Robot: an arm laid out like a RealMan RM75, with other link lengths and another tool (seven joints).
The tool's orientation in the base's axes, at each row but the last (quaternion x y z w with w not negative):
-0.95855 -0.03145 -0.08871 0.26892
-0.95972 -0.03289 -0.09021 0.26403
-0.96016 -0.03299 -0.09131 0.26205
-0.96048 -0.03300 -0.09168 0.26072
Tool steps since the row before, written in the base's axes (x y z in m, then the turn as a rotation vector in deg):
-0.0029 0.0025 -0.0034 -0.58 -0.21 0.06
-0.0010 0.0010 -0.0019 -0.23 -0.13 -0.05
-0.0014 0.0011 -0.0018 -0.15 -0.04 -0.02
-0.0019 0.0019 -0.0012 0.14 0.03 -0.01
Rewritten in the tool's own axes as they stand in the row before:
-0.0035 -0.0007 0.0037 -0.56 0.09 -0.25
-0.0013 0.0000 0.0020 -0.24 0.11 -0.06
-0.0017 -0.0002 0.0019 -0.15 0.03 -0.03
-0.0021 -0.0013 0.0017 0.14 -0.01 0.05

